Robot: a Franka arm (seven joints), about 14 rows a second.
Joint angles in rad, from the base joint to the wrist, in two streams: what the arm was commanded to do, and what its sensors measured. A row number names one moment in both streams.
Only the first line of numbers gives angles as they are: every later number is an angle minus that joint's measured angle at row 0.
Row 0, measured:
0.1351 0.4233 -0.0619 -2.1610 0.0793 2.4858 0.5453
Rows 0 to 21, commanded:
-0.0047 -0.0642 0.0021 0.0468 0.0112 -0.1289 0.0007
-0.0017 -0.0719 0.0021 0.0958 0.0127 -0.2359 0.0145
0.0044 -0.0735 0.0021 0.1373 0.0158 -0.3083 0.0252
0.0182 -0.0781 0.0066 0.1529 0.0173 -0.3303 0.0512
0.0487 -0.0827 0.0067 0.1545 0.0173 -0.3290 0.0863
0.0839 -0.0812 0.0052 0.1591 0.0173 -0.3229 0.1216
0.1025 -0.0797 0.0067 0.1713 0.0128 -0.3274 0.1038
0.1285 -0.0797 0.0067 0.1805 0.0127 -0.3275 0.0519
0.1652 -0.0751 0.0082 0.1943 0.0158 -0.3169 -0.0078
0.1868 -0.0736 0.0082 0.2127 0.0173 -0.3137 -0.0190
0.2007 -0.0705 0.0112 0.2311 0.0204 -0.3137 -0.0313
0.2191 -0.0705 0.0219 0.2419 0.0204 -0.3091 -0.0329
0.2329 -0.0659 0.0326 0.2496 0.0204 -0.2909 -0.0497
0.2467 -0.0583 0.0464 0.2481 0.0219 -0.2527 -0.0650
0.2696 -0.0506 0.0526 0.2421 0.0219 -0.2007 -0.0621
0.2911 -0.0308 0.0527 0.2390 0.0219 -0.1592 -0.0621
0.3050 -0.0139 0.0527 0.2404 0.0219 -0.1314 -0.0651
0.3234 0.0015 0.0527 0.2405 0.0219 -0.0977 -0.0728
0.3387 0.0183 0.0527 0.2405 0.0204 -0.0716 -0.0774
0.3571 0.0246 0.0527 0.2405 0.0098 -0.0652 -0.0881
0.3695 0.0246 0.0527 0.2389 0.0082 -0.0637 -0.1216
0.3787 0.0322 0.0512 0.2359 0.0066 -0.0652 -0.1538
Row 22, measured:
0.3607 0.0301 0.0565 0.2369 0.0074 -0.0665 -0.0936
